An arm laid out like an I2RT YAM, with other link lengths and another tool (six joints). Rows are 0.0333 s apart.
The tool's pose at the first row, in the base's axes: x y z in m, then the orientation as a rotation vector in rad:
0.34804 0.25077 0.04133 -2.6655 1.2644 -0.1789
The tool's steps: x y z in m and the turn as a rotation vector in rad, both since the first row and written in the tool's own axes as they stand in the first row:
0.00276 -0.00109 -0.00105 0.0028 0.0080 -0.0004
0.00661 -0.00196 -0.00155 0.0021 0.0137 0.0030
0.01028 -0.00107 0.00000 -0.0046 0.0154 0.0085
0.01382 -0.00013 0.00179 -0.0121 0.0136 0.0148
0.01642 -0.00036 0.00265 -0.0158 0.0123 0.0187
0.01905 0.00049 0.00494 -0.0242 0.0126 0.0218
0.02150 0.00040 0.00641 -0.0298 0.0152 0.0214
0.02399 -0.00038 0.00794 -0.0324 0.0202 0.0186
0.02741 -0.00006 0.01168 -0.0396 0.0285 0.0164
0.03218 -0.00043 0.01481 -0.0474 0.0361 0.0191
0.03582 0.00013 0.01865 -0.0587 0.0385 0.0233
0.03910 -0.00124 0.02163 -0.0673 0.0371 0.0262
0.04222 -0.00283 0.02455 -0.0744 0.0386 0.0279
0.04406 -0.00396 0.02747 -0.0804 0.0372 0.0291
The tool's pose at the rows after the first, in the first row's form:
0.35040 0.24918 0.04267 -2.6653 1.2650 -0.1914
0.35339 0.24668 0.04346 -2.6650 1.2715 -0.1983
0.35532 0.24345 0.04186 -2.6672 1.2820 -0.1959
0.35718 0.24033 0.04001 -2.6688 1.2930 -0.1882
0.35915 0.23855 0.03930 -2.6688 1.2993 -0.1837
0.36060 0.23625 0.03696 -2.6738 1.3071 -0.1787
0.36248 0.23457 0.03562 -2.6794 1.3097 -0.1790
0.36492 0.23330 0.03437 -2.6847 1.3087 -0.1847
0.36754 0.23088 0.03075 -2.6942 1.3113 -0.1922
0.37141 0.22777 0.02791 -2.7006 1.3205 -0.1976
0.37400 0.22504 0.02415 -2.7076 1.3317 -0.1936
0.37765 0.22369 0.02164 -2.7124 1.3389 -0.1861
0.38137 0.22259 0.01923 -2.7175 1.3447 -0.1837
0.38392 0.22220 0.01668 -2.7213 1.3485 -0.1780

